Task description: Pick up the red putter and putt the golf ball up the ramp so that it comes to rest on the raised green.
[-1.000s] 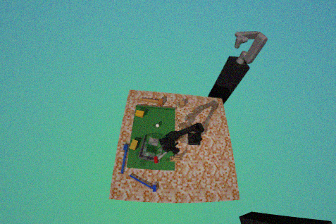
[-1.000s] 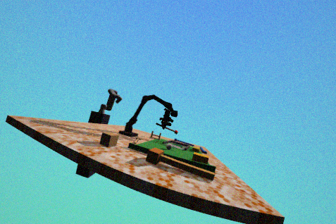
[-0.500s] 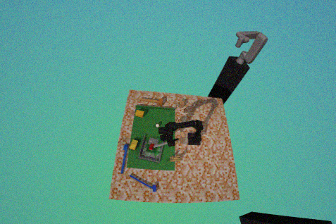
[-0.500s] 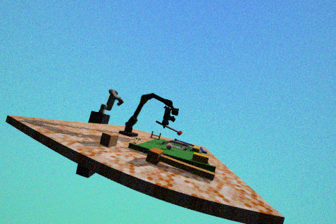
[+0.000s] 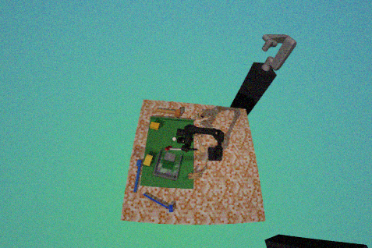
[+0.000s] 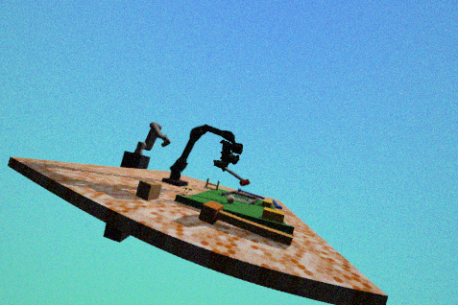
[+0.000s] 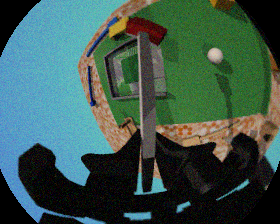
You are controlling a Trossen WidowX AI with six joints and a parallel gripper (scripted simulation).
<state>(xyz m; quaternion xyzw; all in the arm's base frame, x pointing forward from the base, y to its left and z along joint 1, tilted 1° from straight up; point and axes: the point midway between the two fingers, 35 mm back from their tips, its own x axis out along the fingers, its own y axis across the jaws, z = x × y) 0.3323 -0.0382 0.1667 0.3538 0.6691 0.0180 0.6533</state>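
Right now my gripper tip is 50 mm short of the red putter and 30 mm to the left of it. From my gripper tip the other things lie so: green mat 170 mm below, 130 mm ahead, 100 mm to the right; then white golf ball 210 mm to the right, 140 mm below, 70 mm ahead.
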